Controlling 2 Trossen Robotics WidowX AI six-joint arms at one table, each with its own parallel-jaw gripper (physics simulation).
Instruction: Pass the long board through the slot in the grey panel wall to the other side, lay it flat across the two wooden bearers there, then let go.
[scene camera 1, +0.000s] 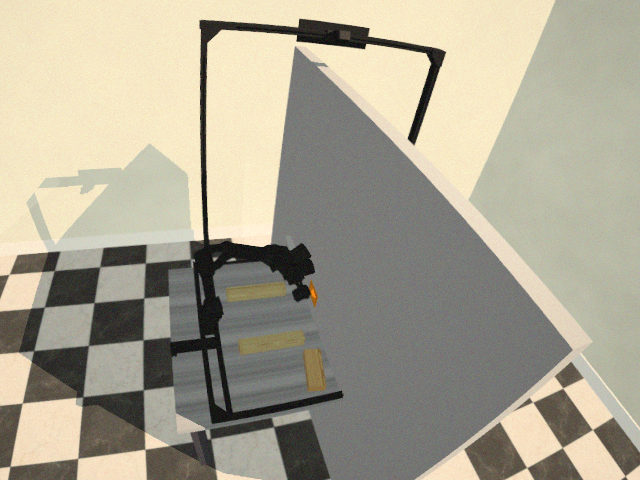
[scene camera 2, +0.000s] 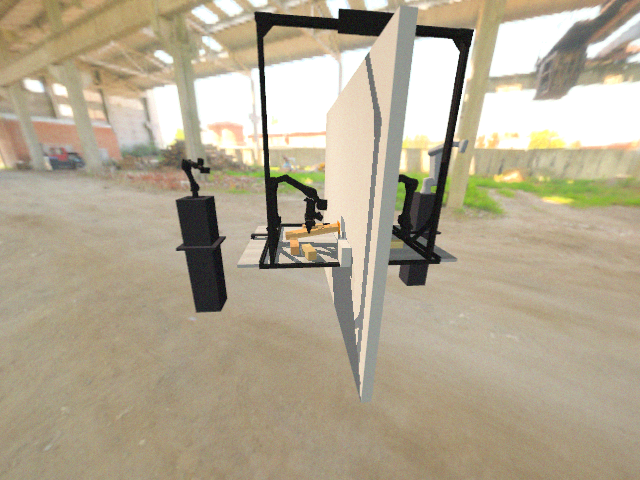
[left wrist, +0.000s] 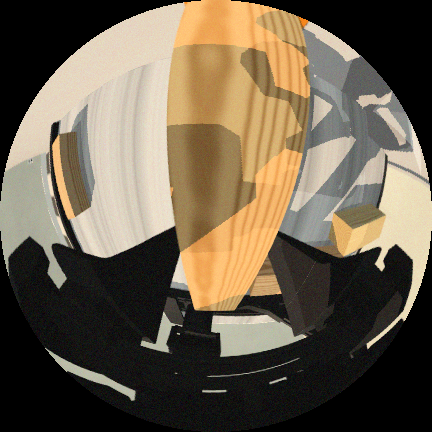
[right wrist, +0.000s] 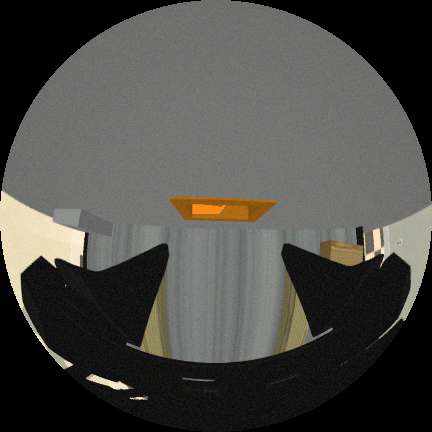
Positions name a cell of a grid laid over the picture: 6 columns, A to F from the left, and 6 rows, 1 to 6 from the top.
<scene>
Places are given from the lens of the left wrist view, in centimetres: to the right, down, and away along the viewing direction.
my left gripper (left wrist: D4): 1, 1, 10
grey panel wall (left wrist: C1): -7, -18, 4
</scene>
